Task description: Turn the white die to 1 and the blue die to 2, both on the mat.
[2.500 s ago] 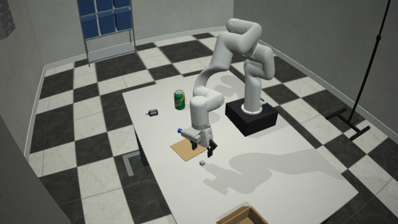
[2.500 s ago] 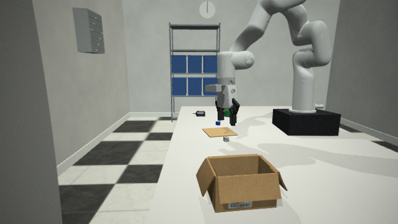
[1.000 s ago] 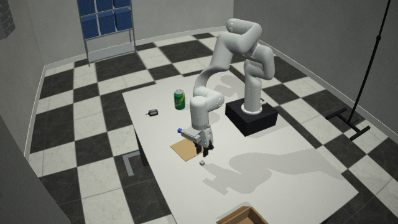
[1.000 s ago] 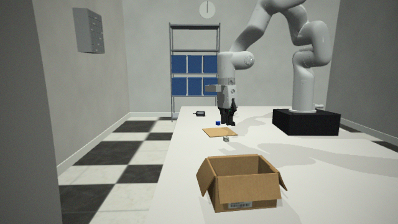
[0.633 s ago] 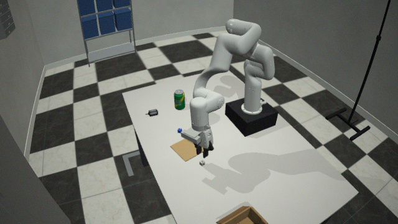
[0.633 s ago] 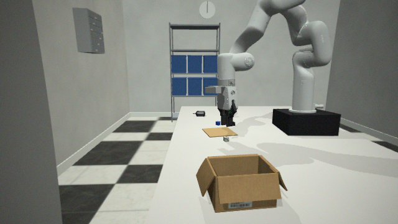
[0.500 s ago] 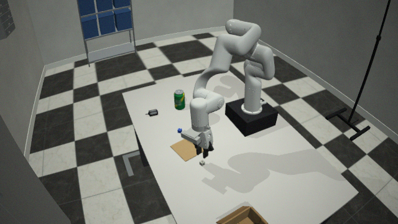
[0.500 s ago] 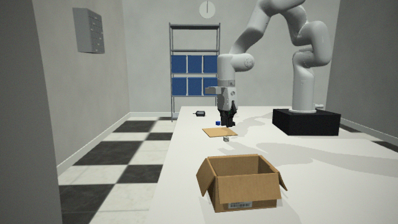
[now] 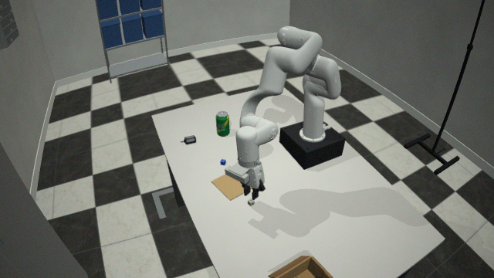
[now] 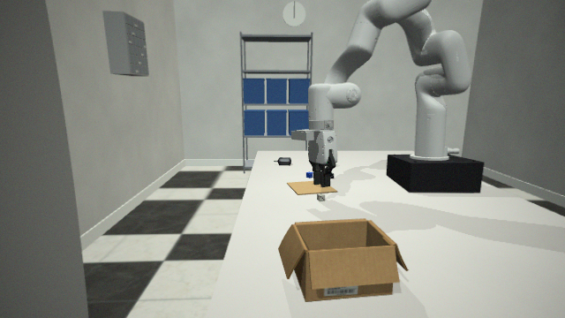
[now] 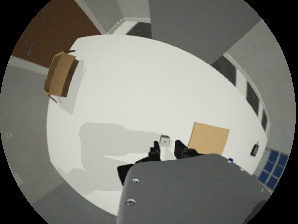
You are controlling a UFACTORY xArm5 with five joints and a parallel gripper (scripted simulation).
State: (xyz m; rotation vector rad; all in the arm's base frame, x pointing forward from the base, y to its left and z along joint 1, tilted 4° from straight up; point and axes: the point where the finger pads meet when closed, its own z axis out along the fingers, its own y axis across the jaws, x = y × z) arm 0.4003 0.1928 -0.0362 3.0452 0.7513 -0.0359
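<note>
Now: the white die 60 mm below my hand. From my hand the other things lie so: blue die: 270 mm to the right, 60 mm below, 20 mm ahead; then tan mat: 130 mm to the right, 70 mm below, 20 mm ahead; then black die: 270 mm to the right, 60 mm below, 60 mm behind.
</note>
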